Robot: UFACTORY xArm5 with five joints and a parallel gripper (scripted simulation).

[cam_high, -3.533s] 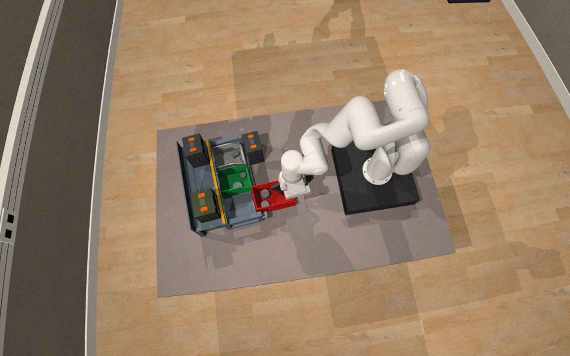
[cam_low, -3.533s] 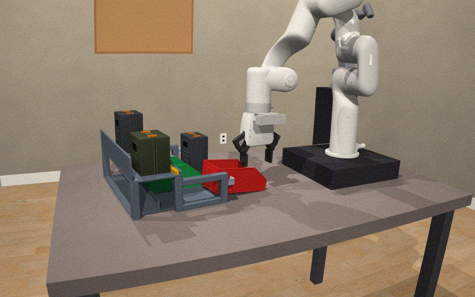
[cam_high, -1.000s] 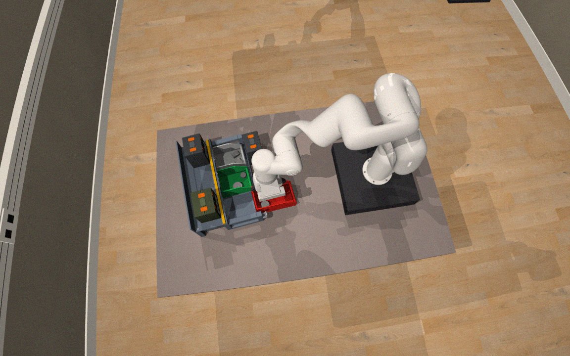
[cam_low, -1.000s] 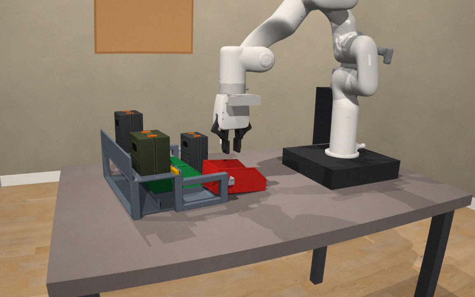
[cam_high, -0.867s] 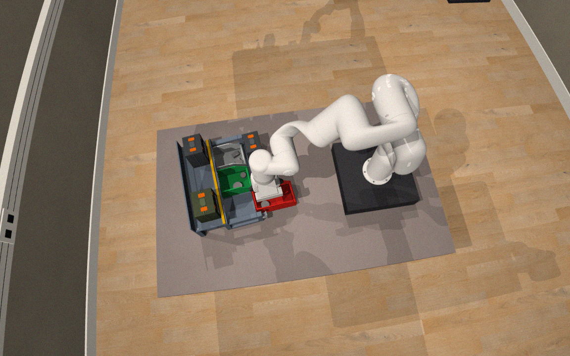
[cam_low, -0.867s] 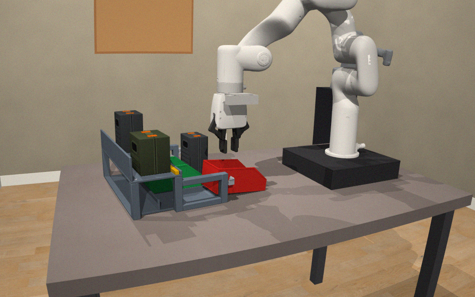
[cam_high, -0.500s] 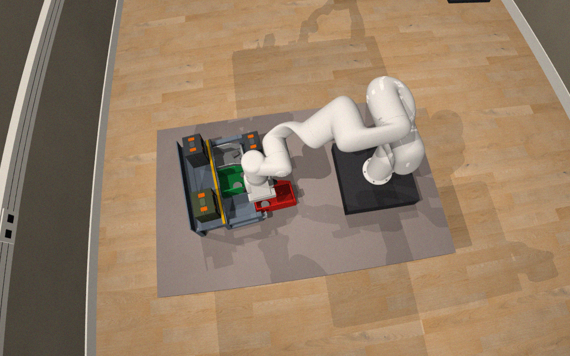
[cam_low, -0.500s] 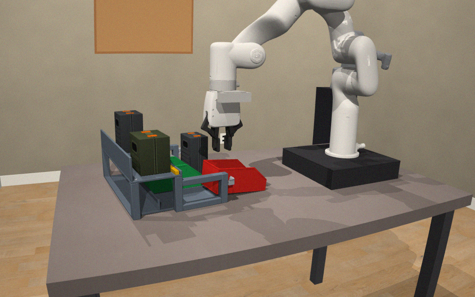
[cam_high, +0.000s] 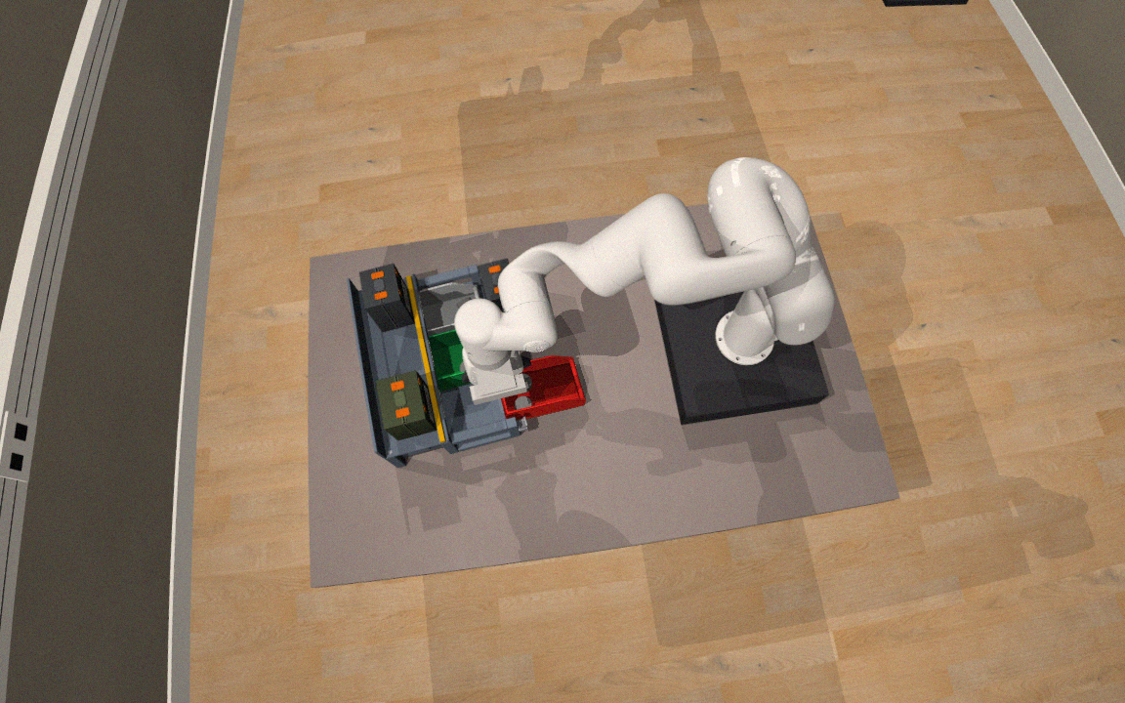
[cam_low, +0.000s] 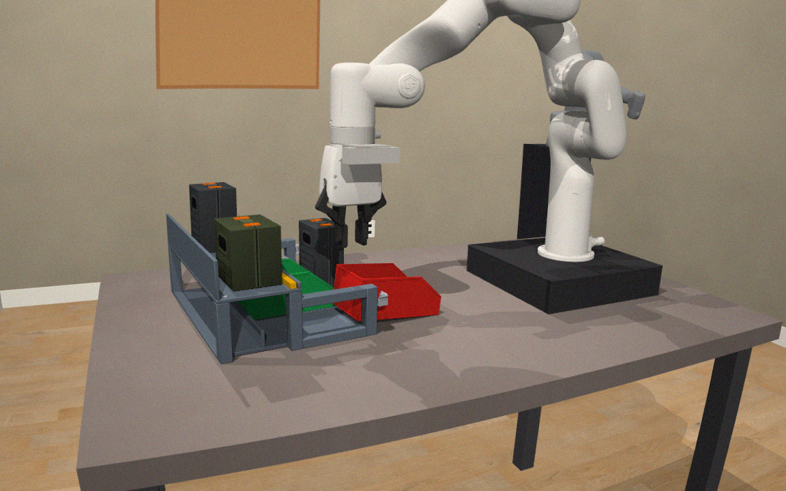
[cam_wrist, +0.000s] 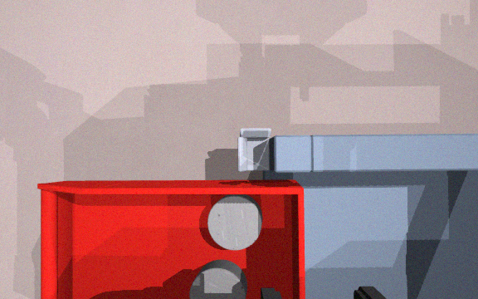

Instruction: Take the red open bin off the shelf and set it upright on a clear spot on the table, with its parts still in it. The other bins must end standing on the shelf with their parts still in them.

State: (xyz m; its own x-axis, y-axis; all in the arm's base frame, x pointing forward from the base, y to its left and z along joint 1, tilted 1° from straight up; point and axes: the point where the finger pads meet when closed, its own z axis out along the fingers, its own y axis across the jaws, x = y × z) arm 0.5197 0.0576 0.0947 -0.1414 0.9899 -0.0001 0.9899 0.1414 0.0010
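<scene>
Now: the grey disc 30 mm behind my hand, 20 mm to the left of it and 130 mm below it. Also, from my hand: red open bin: 70 mm behind, 10 mm to the right, 110 mm below; green bin: 100 mm ahead, 100 mm to the right, 120 mm below; grey shelf: 130 mm ahead, 90 mm to the right, 90 mm below.
</scene>
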